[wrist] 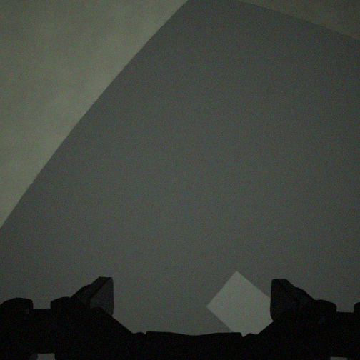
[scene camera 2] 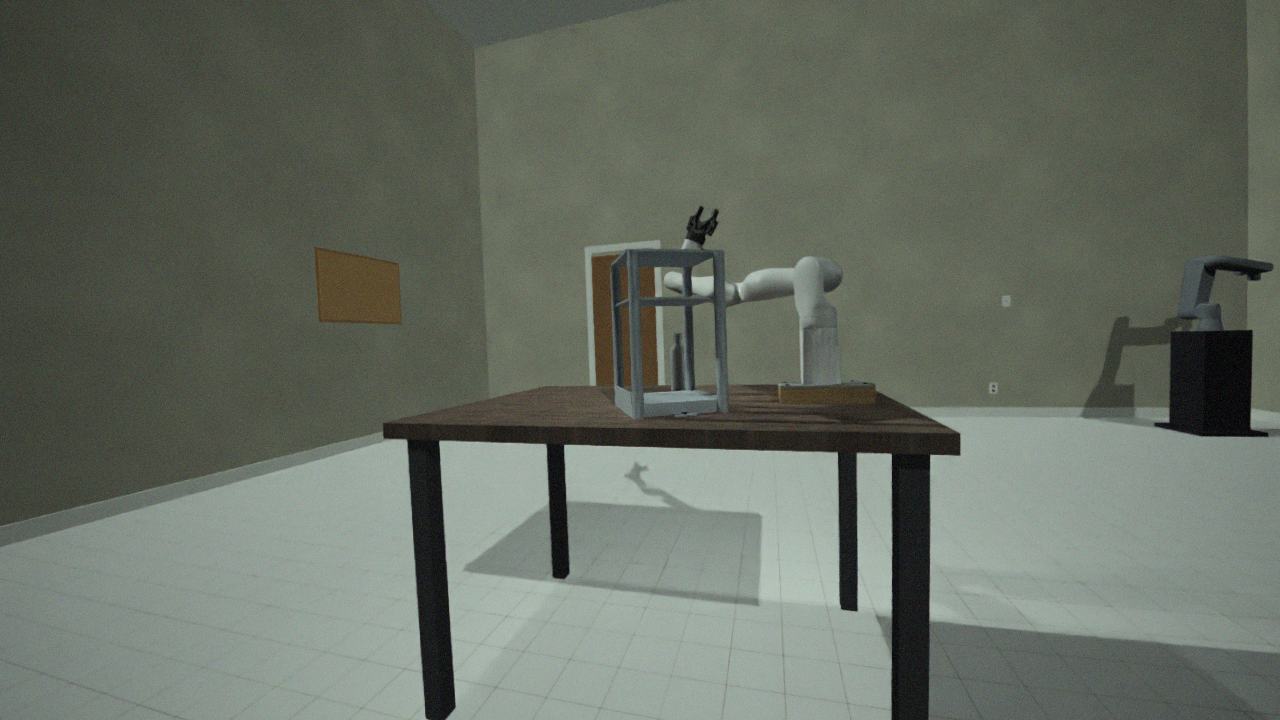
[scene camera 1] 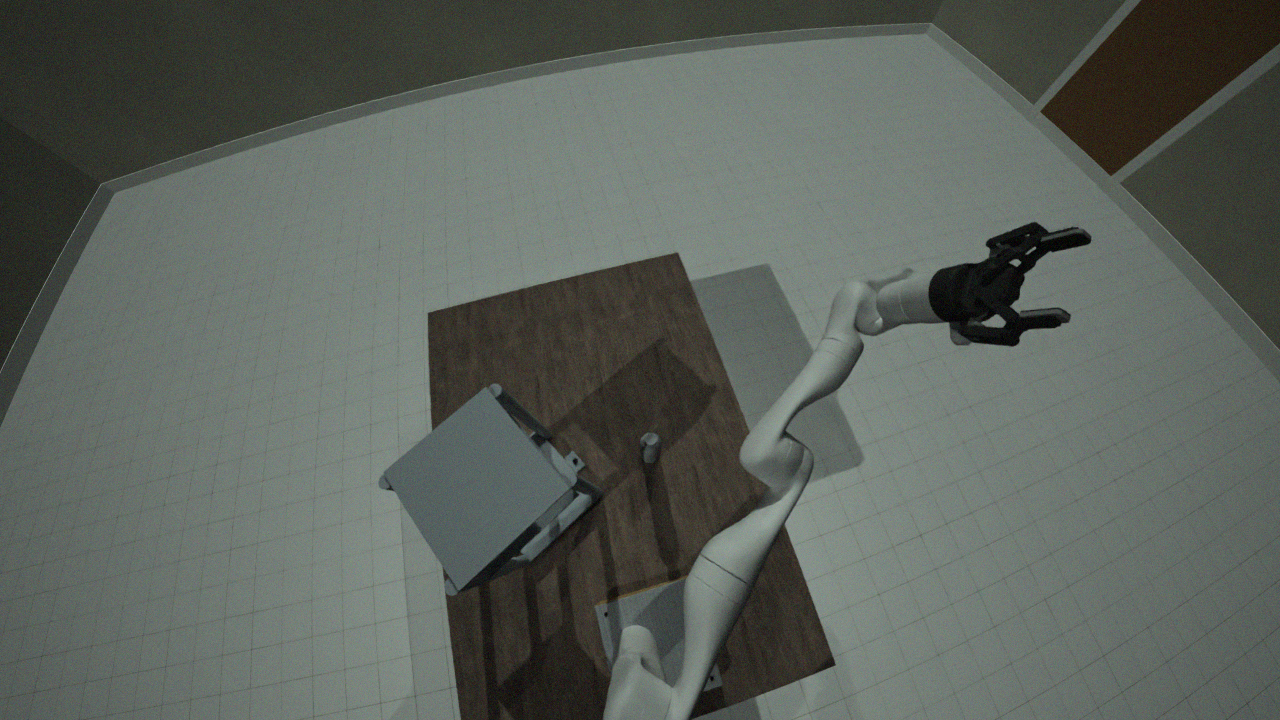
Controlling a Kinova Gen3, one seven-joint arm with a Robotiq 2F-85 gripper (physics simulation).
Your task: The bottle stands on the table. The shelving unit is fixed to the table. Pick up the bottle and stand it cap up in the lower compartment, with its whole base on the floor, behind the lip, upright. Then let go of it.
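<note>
The grey bottle stands upright on the brown table, beside the grey shelving unit. In scene camera 2 the bottle shows behind the unit, through its open frame. The unit has a flat roof, corner posts, a middle level and a low floor; the roof hides its inside in scene camera 1. My gripper is open and empty. It points upward, higher than the unit's roof and well away from the bottle. The bottle does not show in the wrist view.
The arm's base plate is on the table, and the white arm reaches out past the table's edge. A small block sticks out at the unit's side near the bottle. The wrist view shows the ceiling and a bright panel.
</note>
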